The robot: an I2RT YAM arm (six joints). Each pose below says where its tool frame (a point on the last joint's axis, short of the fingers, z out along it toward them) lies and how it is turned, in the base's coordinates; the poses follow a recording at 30 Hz.
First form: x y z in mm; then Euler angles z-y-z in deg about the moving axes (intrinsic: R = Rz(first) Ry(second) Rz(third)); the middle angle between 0 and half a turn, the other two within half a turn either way.
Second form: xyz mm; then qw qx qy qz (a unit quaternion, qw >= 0). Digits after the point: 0 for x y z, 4 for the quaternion.
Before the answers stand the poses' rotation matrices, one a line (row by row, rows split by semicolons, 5 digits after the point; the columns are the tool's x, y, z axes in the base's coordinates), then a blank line. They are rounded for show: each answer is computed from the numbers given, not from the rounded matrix.
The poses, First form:
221, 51, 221, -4.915, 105.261, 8.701
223, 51, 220, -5.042, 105.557, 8.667
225, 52, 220, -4.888, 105.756, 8.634
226, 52, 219, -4.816, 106.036, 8.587
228, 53, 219, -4.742, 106.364, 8.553
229, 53, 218, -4.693, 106.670, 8.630
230, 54, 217, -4.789, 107.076, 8.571
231, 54, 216, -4.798, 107.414, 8.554
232, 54, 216, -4.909, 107.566, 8.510
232, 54, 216, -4.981, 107.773, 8.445
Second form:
-0.24627 0.12436 0.96119; 0.17301 0.98144 -0.08266; -0.95363 0.14594 -0.26322
-0.25086 0.12714 0.95964; 0.17341 0.98120 -0.08467; -0.95236 0.14517 -0.26820
-0.25470 0.12486 0.95893; 0.17245 0.98160 -0.08201; -0.95152 0.14448 -0.27154
-0.25964 0.12412 0.95770; 0.17172 0.98184 -0.08069; -0.95031 0.14350 -0.27624
-0.26536 0.12351 0.95621; 0.17125 0.98203 -0.07932; -0.94882 0.14270 -0.28174
-0.27038 0.12379 0.95476; 0.17275 0.98184 -0.07838; -0.94713 0.14375 -0.28686
-0.27690 0.12616 0.95258; 0.17276 0.98173 -0.07981; -0.94524 0.14246 -0.29364
-0.28247 0.12707 0.95082; 0.17297 0.98169 -0.07981; -0.94355 0.14192 -0.29927
-0.28472 0.12913 0.94987; 0.17298 0.98154 -0.08158; -0.94287 0.14108 -0.30180
-0.28805 0.13054 0.94868; 0.17252 0.98153 -0.08268; -0.94195 0.13985 -0.30525

221, 51, 221, 0.6066, 0.0942, 0.7891, 0.0200
223, 51, 220, 0.6046, 0.0950, 0.7906, 0.0191
225, 52, 220, 0.6032, 0.0939, 0.7918, 0.0197
226, 52, 219, 0.6012, 0.0932, 0.7934, 0.0198
228, 53, 219, 0.5989, 0.0927, 0.7952, 0.0199
229, 53, 218, 0.5968, 0.0931, 0.7967, 0.0205
230, 54, 217, 0.5940, 0.0936, 0.7988, 0.0196
231, 54, 216, 0.5916, 0.0937, 0.8005, 0.0194
232, 54, 216, 0.5906, 0.0943, 0.8013, 0.0186
232, 54, 216, 0.5891, 0.0944, 0.8023, 0.0178

